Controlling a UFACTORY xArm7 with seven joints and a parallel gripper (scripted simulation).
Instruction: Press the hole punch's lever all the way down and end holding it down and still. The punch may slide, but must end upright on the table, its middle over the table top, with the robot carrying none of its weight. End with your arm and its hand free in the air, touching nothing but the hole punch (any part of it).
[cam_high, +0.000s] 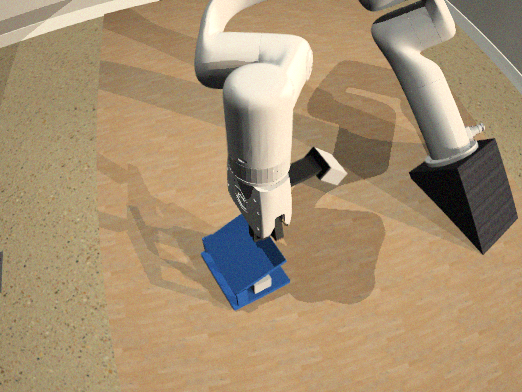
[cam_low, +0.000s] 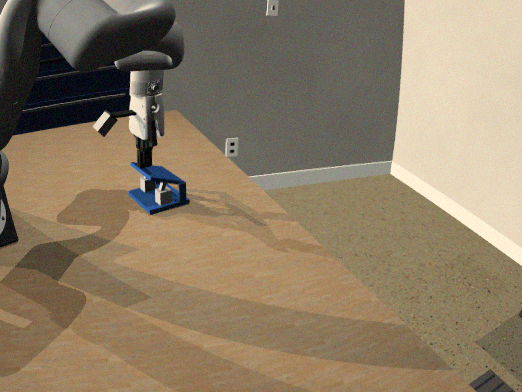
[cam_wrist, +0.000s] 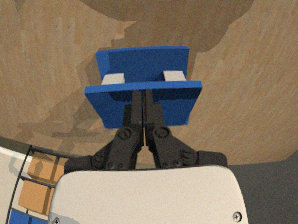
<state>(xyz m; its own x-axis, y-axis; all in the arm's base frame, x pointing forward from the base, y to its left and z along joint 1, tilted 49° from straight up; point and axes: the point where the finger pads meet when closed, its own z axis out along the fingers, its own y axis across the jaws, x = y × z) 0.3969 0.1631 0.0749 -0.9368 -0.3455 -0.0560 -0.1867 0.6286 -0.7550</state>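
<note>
Right now the blue hole punch is 7 cm below my hand, 4 cm ahead of it and 1 cm to the left of it.
</note>
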